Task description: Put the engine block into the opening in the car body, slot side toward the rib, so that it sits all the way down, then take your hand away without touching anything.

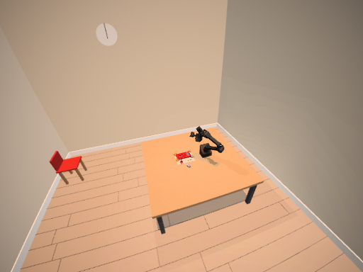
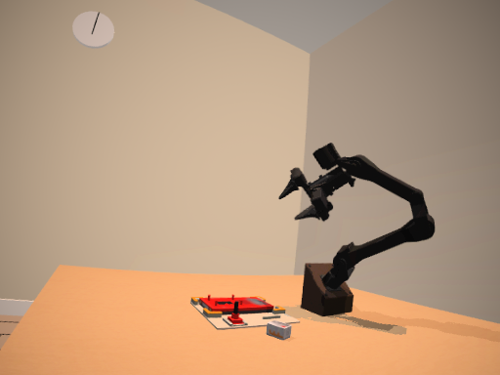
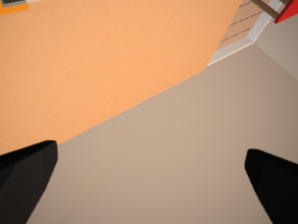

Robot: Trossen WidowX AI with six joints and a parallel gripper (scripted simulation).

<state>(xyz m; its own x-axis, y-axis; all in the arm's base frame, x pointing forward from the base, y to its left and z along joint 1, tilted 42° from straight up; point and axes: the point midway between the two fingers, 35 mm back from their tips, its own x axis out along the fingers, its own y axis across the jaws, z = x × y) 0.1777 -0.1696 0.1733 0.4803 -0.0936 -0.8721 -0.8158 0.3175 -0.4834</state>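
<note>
Right now my gripper tip is 31 cm above the grey engine block, 16 cm to the right of it and 10 cm short of it. Round my gripper tip: pale base plate 31 cm below, 12 cm ahead, 3 cm to the right.
</note>
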